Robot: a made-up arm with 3 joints.
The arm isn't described. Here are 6 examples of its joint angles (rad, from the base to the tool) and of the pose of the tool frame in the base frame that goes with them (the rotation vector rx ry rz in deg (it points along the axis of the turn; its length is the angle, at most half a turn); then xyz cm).
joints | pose
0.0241 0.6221 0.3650 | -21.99 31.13 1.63 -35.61 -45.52 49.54
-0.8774 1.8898 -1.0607 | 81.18 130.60 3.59 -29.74 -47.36 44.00
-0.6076 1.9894 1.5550 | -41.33 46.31 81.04 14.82 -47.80 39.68
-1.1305 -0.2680 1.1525 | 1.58 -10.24 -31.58 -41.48 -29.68 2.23
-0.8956 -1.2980 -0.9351 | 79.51 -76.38 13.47 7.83 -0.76 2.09
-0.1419 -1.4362 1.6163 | -55.27 -73.76 -85.90 -31.55 -31.36 7.69
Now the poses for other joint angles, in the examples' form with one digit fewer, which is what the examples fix.
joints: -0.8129 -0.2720 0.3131
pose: 29.5 -15.2 -13.2 -32.2 -28.3 -2.0
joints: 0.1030 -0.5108 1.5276
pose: -83.6 -43.5 -38.0 -45.9 -35.4 41.9
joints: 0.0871 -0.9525 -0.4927
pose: 17.3 -46.9 20.2 -5.7 -37.0 11.3
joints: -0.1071 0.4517 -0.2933
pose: 22.6 29.1 1.4 -41.1 -38.5 28.4
